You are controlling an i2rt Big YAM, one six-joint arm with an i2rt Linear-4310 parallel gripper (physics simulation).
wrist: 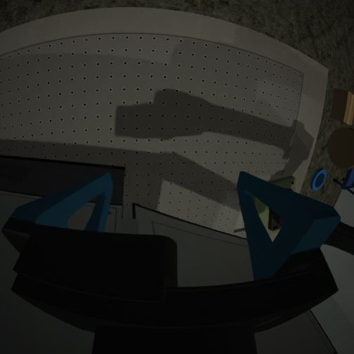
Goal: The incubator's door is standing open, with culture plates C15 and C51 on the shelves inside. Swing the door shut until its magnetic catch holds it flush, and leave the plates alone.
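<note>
My gripper (174, 178) is open, its two blue fingers wide apart with nothing between them. The incubator (60, 176) shows at the left as a dark body with a vent grille, partly behind the left finger. A grey panel (200, 255) that looks like its door reaches to the right from near the incubator's corner, with a narrow gap between them. The door appears to stand open, and its lower part is hidden behind the gripper body. Whether a finger touches it I cannot tell. Plates C15 and C51 do not show in this view.
A perforated board (100, 100) lies beyond the fingers, with the arm's shadow across it. A green object (286, 184) is partly behind the right finger. A blue ring (313, 180), a brown disc (342, 147) and a wooden block (342, 106) are at the right edge.
</note>
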